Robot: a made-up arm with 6 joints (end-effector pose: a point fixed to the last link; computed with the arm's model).
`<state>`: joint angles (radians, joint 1 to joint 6).
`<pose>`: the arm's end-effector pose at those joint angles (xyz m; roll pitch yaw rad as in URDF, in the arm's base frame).
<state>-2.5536 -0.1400 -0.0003 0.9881 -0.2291 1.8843</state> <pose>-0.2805 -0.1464 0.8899 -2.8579 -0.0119 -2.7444</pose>
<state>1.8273 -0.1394 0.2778 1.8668 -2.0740 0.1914</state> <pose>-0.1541 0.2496 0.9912 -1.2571 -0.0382 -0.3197</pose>
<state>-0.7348 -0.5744 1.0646 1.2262 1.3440 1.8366</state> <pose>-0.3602 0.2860 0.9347 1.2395 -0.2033 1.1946</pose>
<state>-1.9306 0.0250 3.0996 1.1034 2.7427 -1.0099</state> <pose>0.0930 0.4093 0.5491 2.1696 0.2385 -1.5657</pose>
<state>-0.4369 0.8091 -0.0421 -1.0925 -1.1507 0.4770</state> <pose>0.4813 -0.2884 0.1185 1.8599 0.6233 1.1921</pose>
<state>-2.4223 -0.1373 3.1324 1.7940 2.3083 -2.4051</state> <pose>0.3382 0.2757 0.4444 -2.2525 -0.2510 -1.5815</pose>
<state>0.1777 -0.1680 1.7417 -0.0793 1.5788 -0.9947</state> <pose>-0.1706 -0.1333 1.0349 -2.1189 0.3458 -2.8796</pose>
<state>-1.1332 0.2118 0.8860 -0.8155 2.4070 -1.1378</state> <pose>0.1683 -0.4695 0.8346 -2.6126 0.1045 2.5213</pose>
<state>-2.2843 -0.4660 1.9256 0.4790 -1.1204 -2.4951</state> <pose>0.3338 0.5138 0.8208 -2.9933 -1.0786 2.9270</pose>
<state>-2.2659 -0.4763 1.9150 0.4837 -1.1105 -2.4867</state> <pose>0.3278 0.5230 0.8178 -2.9855 -1.0823 2.9245</pose>
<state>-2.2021 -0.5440 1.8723 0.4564 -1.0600 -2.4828</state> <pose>0.3116 0.5698 0.7915 -2.8788 -1.1439 2.8904</pose>
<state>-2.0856 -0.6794 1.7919 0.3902 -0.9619 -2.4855</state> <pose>0.2693 0.6562 0.7327 -2.5356 -1.2526 2.7005</pose>
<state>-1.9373 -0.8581 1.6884 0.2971 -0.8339 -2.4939</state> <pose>0.1886 0.7541 0.6448 -1.7690 -1.2983 2.1407</pose>
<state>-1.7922 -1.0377 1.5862 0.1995 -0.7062 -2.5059</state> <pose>0.0845 0.8268 0.5472 -1.1206 -1.1924 1.7049</pose>
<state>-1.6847 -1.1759 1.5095 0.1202 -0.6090 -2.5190</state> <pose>-0.0048 0.8618 0.4673 -0.8436 -1.0576 1.5971</pose>
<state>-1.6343 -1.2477 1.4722 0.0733 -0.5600 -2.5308</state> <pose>-0.0493 0.8725 0.4243 -0.7309 -0.9794 1.5771</pose>
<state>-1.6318 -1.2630 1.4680 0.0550 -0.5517 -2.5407</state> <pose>-0.0522 0.8748 0.4146 -0.6890 -0.9610 1.5601</pose>
